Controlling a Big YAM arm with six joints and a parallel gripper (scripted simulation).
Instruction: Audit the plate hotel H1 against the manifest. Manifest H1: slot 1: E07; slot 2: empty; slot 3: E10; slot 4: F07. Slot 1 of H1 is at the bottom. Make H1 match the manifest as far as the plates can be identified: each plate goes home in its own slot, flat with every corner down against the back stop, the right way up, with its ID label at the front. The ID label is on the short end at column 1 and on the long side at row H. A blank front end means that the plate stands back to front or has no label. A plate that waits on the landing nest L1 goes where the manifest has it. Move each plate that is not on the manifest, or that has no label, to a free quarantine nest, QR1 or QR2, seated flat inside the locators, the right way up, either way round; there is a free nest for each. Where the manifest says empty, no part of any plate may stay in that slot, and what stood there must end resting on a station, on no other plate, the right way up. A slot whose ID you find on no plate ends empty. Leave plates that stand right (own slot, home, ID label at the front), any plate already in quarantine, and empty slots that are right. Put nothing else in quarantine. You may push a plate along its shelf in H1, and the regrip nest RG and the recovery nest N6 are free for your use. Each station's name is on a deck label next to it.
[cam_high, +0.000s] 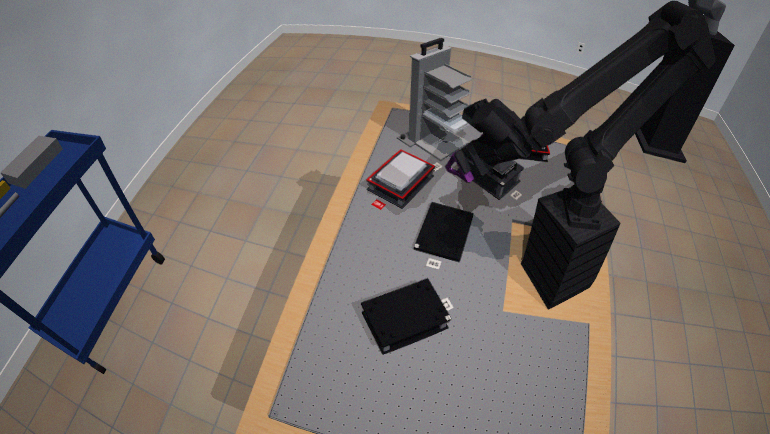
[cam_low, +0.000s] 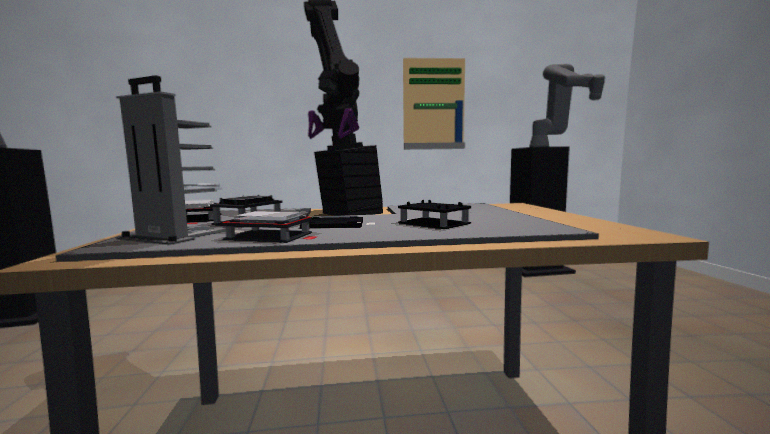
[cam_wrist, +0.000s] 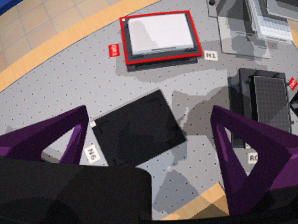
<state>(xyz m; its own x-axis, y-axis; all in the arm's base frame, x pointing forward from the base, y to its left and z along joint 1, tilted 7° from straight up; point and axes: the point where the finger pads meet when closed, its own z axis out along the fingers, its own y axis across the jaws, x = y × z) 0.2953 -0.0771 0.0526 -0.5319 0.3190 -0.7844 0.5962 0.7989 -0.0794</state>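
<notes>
Right now the dark plate is 110 mm behind my hand, 230 mm to the right of it and 180 mm below it. The rest, counted from my hand: regrip nest 110 mm behind, 230 mm to the right, 190 mm below; N6 deck label 30 mm ahead, 120 mm to the left, 250 mm below; red-rimmed quarantine nest 150 mm ahead, 150 mm to the right, 210 mm below.
</notes>
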